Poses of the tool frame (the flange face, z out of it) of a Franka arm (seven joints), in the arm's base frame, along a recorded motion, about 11 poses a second.
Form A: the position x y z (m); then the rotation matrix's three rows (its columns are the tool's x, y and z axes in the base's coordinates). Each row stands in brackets.
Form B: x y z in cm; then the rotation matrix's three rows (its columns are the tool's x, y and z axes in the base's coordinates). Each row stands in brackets. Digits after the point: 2 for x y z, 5 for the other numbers.
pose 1, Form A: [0.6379, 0.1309, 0.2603], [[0.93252, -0.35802, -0.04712], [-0.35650, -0.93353, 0.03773], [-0.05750, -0.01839, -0.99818]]
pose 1, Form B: [63.79, 13.09, 26.03], [[0.93252, -0.35802, -0.04712], [-0.35650, -0.93353, 0.03773], [-0.05750, -0.01839, -0.99818]]
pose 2, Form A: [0.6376, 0.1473, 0.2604], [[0.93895, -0.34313, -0.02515], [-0.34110, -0.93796, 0.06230], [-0.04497, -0.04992, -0.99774]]
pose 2, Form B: [63.76, 14.73, 26.04], [[0.93895, -0.34313, -0.02515], [-0.34110, -0.93796, 0.06230], [-0.04497, -0.04992, -0.99774]]
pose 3, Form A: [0.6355, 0.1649, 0.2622], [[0.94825, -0.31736, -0.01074], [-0.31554, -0.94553, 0.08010], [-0.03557, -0.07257, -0.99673]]
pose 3, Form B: [63.55, 16.49, 26.22], [[0.94825, -0.31736, -0.01074], [-0.31554, -0.94553, 0.08010], [-0.03557, -0.07257, -0.99673]]
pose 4, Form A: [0.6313, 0.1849, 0.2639], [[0.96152, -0.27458, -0.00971], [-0.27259, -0.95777, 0.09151], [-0.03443, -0.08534, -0.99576]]
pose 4, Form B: [63.13, 18.49, 26.39], [[0.96152, -0.27458, -0.00971], [-0.27259, -0.95777, 0.09151], [-0.03443, -0.08534, -0.99576]]
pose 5, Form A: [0.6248, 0.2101, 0.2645], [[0.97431, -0.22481, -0.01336], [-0.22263, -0.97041, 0.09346], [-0.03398, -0.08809, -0.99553]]
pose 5, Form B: [62.48, 21.01, 26.45], [[0.97431, -0.22481, -0.01336], [-0.22263, -0.97041, 0.09346], [-0.03398, -0.08809, -0.99553]]
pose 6, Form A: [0.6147, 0.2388, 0.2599], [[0.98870, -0.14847, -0.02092], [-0.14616, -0.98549, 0.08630], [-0.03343, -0.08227, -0.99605]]
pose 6, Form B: [61.47, 23.88, 25.99], [[0.98870, -0.14847, -0.02092], [-0.14616, -0.98549, 0.08630], [-0.03343, -0.08227, -0.99605]]
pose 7, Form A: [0.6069, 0.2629, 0.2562], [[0.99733, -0.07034, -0.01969], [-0.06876, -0.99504, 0.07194], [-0.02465, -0.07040, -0.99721]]
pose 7, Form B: [60.69, 26.29, 25.62], [[0.99733, -0.07034, -0.01969], [-0.06876, -0.99504, 0.07194], [-0.02465, -0.07040, -0.99721]]
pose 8, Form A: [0.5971, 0.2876, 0.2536], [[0.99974, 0.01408, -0.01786], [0.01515, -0.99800, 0.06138], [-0.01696, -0.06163, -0.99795]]
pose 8, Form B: [59.71, 28.76, 25.36], [[0.99974, 0.01408, -0.01786], [0.01515, -0.99800, 0.06138], [-0.01696, -0.06163, -0.99795]]
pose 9, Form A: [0.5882, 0.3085, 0.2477], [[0.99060, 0.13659, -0.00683], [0.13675, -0.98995, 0.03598], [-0.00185, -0.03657, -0.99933]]
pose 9, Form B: [58.82, 30.85, 24.77], [[0.99060, 0.13659, -0.00683], [0.13675, -0.98995, 0.03598], [-0.00185, -0.03657, -0.99933]]
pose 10, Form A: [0.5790, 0.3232, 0.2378], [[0.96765, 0.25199, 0.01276], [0.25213, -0.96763, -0.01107], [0.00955, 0.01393, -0.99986]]
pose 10, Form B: [57.90, 32.32, 23.78], [[0.96765, 0.25199, 0.01276], [0.25213, -0.96763, -0.01107], [0.00955, 0.01393, -0.99986]]
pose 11, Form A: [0.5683, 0.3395, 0.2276], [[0.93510, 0.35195, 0.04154], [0.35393, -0.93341, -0.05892], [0.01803, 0.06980, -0.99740]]
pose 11, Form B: [56.83, 33.95, 22.76], [[0.93510, 0.35195, 0.04154], [0.35393, -0.93341, -0.05892], [0.01803, 0.06980, -0.99740]]
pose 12, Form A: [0.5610, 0.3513, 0.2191], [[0.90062, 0.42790, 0.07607], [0.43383, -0.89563, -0.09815], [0.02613, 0.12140, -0.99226]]
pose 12, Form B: [56.10, 35.13, 21.91], [[0.90062, 0.42790, 0.07607], [0.43383, -0.89563, -0.09815], [0.02613, 0.12140, -0.99226]]
